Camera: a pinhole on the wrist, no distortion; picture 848 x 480 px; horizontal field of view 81.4 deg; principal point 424.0 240.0 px. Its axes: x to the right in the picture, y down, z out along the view. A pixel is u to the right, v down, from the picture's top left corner.
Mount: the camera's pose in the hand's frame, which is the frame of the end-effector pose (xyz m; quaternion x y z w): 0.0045 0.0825 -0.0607 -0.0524 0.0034 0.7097 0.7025
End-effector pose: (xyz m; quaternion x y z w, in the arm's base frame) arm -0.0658 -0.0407 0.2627 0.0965 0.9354 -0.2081 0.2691
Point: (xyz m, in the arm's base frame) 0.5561 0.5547 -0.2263
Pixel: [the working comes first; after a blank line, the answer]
In the camera's frame: 0.7597 0.1755 0.5371

outside the picture
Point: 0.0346 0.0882 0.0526
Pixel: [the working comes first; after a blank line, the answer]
In the camera's frame: 0.1156 -0.0508 0.2187

684.7 125.6
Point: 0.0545 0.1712 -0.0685
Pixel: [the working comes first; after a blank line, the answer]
In the camera's frame: 0.2306 -0.1116 0.2897

816.4 50.1
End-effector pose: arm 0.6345 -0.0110 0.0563 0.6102 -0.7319 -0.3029 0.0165
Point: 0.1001 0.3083 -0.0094
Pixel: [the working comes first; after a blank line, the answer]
In the camera's frame: 0.3453 0.0971 0.4966

766.8 336.4
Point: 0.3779 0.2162 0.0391
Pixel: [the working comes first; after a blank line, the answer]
In the camera's frame: 0.1315 0.1174 0.2920

646.0 438.1
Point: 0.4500 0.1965 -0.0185
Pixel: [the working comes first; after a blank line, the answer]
In the camera's frame: 0.0390 0.0986 0.2937

489.5 405.4
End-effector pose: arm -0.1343 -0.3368 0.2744 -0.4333 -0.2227 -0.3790 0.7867
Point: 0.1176 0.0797 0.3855
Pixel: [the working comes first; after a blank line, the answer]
In the camera's frame: 0.1617 -0.0921 0.4769

591.1 144.8
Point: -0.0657 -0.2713 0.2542
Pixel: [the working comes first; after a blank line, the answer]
In the camera's frame: -0.0042 -0.0047 0.1042

404.4 217.8
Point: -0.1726 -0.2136 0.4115
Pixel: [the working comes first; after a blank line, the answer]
In the camera's frame: -0.1601 -0.0299 0.2249

73.1 174.4
